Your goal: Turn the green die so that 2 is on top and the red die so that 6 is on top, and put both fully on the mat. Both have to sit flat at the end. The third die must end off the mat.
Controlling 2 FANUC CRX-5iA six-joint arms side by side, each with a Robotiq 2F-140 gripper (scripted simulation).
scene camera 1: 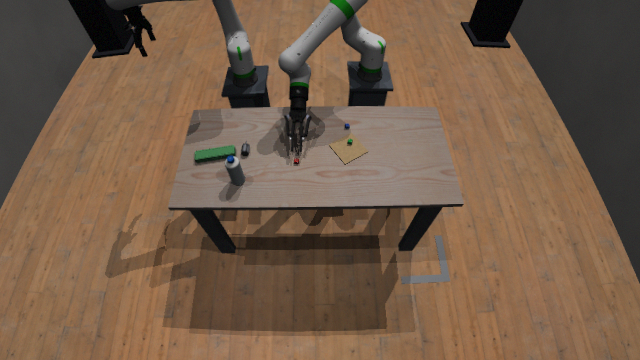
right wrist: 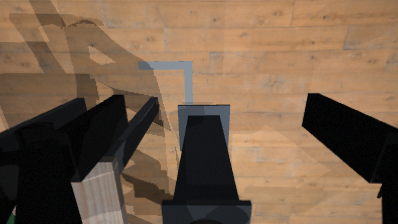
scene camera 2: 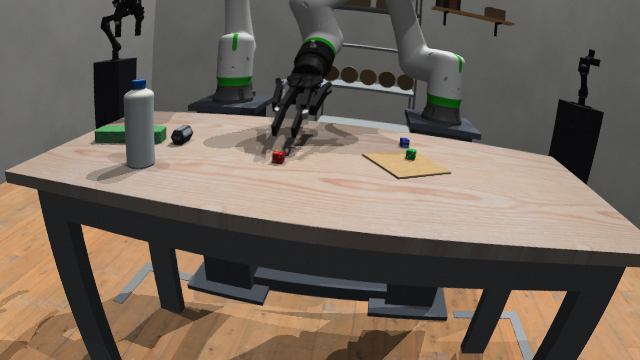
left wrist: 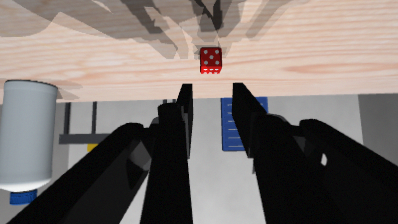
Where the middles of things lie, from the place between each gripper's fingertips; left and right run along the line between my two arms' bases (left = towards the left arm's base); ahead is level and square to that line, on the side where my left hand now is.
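Labels:
My left hand (scene camera 2: pixel 283 132) is 250 mm to the right of the tan mat (scene camera 2: pixel 395 163), 10 mm past it and 70 mm above it. Going by their middles, the mat is the nearest to my left hand of the things named here. The bottle (scene camera 2: pixel 139 102) is 280 mm to the right of my left hand, 140 mm ahead of it and 10 mm above it.
As for the bottle and my right hand, the hand is 520 mm to the right of the bottle, 720 mm short of it and 190 mm above it. The tan mat is 1050 mm to the left of my right hand, 570 mm ahead of it and 270 mm below it. Of the things named here, going by their middles, the bottle is the nearest to my right hand.

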